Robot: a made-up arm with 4 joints. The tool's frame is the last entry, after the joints. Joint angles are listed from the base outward. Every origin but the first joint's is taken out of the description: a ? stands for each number. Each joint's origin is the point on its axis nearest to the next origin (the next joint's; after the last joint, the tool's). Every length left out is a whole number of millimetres.
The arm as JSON. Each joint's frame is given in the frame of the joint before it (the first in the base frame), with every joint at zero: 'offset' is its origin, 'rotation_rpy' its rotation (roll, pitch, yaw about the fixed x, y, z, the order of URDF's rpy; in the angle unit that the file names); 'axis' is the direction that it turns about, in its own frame. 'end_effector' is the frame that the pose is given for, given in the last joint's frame.
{
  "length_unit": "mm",
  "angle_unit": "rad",
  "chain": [
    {
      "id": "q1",
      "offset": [
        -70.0,
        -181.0,
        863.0
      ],
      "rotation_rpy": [
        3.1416,
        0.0,
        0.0
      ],
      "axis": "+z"
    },
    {
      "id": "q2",
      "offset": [
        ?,
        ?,
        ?
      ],
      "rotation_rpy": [
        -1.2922,
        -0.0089,
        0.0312
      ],
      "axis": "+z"
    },
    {
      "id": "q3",
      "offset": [
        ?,
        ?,
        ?
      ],
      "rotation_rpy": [
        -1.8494,
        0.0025,
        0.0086
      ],
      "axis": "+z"
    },
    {
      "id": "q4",
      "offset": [
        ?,
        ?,
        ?
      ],
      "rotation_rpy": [
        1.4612,
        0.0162,
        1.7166
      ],
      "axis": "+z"
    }
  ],
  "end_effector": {
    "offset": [
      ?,
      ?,
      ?
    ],
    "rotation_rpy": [
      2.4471,
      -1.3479,
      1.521
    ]
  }
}
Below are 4 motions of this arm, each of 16 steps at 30 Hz.
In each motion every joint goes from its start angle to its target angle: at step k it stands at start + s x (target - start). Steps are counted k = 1, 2, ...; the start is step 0. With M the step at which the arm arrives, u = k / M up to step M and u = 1 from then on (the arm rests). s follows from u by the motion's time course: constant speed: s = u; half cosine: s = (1 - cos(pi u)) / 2; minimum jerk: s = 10 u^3 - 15 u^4 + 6 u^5.
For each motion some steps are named. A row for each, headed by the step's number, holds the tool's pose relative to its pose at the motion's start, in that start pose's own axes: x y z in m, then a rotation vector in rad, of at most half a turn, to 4 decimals.
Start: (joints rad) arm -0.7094 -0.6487 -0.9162 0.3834
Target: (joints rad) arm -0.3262 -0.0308 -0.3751 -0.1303
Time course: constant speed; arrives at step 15
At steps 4, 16:
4: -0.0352 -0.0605 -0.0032 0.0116 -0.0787 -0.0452
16: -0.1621 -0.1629 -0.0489 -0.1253 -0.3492 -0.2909

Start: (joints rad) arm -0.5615 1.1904 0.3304 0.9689
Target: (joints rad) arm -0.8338 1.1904 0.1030 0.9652
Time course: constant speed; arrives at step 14
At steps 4, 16:
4: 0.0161 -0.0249 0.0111 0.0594 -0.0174 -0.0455
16: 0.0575 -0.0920 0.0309 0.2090 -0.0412 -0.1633

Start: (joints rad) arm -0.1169 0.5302 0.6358 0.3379
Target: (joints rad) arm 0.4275 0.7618 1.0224 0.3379
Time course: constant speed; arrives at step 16
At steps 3, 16:
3: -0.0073 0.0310 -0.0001 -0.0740 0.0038 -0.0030
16: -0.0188 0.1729 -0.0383 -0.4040 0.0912 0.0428

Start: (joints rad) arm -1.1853 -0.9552 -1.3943 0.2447
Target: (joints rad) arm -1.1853 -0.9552 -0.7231 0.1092
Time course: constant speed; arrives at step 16
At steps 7, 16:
7: -0.0878 -0.0055 0.0192 0.0377 -0.1507 0.2486
16: -0.1938 -0.0441 0.0244 0.0909 -0.3652 0.5538

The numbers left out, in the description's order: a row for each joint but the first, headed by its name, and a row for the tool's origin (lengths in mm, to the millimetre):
q2: 1.0 113.0 0.0
q3: -39.0 331.0 0.0
q4: 61.0 143.0 0.0
tool: 146.0 -129.0 0.0

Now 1 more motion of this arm.
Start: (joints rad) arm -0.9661 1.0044 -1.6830 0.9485
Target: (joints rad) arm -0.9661 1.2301 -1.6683 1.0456
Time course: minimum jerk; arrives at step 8
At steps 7, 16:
7: 0.0382 -0.0819 0.0812 0.2874 0.0165 -0.1164
16: 0.0387 -0.0834 0.0824 0.2921 0.0167 -0.1183

